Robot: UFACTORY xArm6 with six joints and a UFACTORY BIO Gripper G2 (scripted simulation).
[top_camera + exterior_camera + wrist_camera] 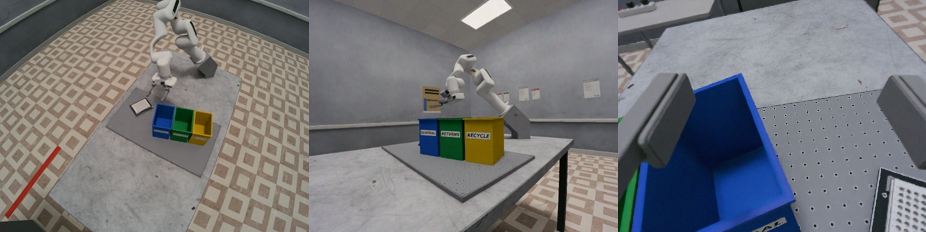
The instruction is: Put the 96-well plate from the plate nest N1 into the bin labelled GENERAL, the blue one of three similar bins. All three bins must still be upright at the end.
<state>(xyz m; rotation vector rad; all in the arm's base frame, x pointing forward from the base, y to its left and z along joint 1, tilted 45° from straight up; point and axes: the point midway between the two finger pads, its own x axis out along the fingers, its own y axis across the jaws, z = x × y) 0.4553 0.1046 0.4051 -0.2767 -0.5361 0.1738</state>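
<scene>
The white 96-well plate lies 2 cm behind my hand, 15 cm to the right of it and 25 cm below it. From my hand the other things lie so: blue general bin: 5 cm ahead, 10 cm to the left, 18 cm below; then green returns bin: 1 cm ahead, 22 cm to the left, 18 cm below; then black plate nest N1: 2 cm behind, 15 cm to the right, 26 cm below.
</scene>
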